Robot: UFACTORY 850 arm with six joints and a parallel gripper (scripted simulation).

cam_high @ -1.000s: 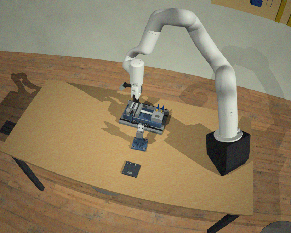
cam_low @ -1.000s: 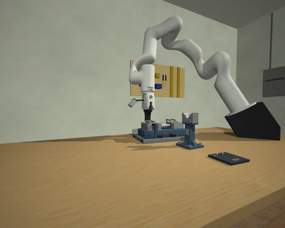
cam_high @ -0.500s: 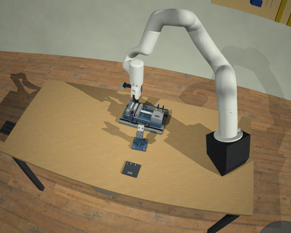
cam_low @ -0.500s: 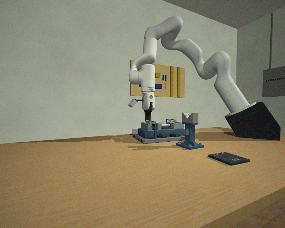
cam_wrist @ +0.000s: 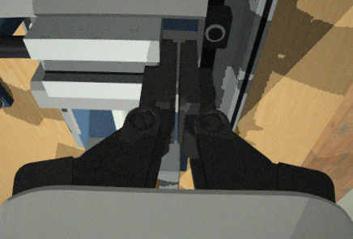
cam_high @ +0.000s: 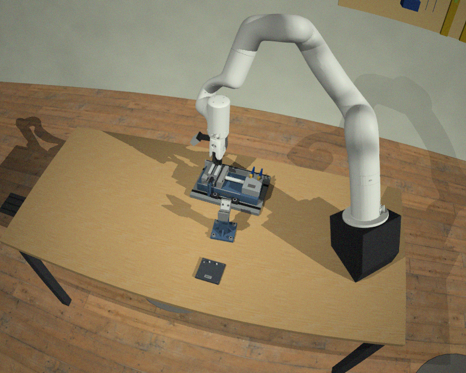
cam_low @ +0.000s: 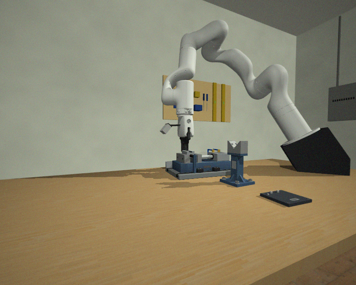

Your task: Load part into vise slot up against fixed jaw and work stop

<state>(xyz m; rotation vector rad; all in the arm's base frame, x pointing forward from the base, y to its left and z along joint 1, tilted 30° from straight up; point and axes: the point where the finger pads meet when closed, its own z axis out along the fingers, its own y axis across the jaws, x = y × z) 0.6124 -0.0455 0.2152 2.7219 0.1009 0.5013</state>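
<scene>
My gripper is now 4 cm to the right of the grey block and 2 cm above it. From my hand the other things lie so: grey fixed jaw: 4 cm to the left, 4 cm below, 3 cm ahead; white cylinder rod: 9 cm behind, 4 cm to the left, 4 cm below; black work stop rod: 8 cm to the left, 3 cm below.
</scene>
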